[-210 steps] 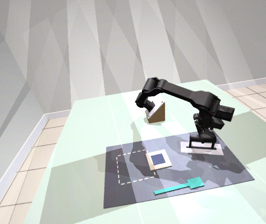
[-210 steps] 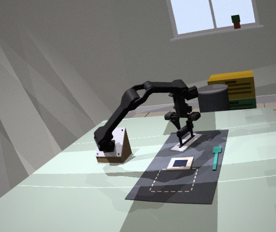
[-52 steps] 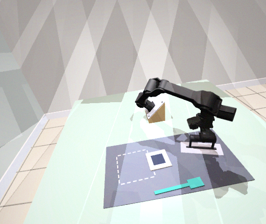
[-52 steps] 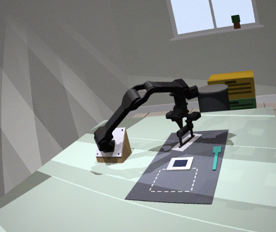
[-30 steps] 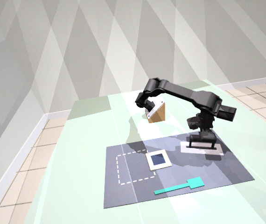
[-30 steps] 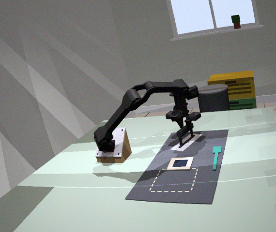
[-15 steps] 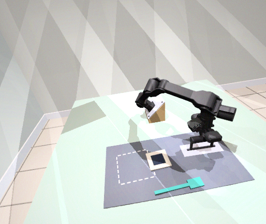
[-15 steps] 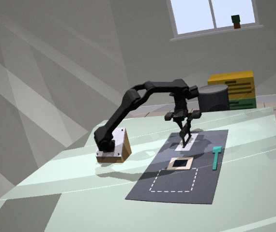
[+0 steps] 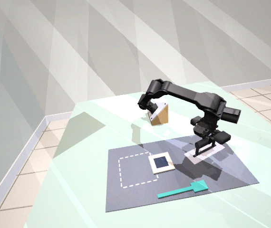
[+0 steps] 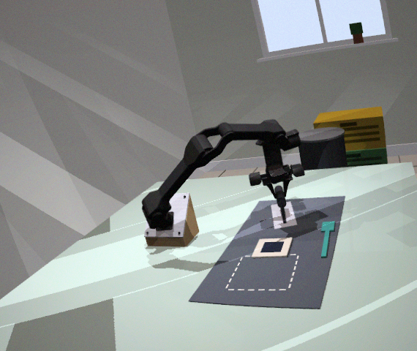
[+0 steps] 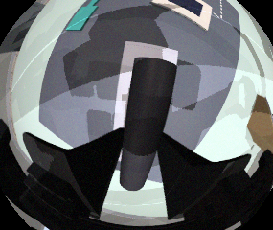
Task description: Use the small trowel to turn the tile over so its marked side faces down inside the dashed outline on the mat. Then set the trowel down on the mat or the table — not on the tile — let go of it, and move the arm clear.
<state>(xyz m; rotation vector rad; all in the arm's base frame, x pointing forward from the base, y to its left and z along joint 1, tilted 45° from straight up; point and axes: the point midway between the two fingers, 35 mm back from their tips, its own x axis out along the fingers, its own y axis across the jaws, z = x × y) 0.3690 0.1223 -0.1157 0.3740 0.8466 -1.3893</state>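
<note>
The dark mat is 190 mm to the right of my gripper tip, 80 mm below it and 30 mm ahead of it. Round my gripper tip: teal trowel: 170 mm to the right, 170 mm ahead, 60 mm below; tile: 240 mm to the right, 60 mm below, 10 mm ahead.
</note>
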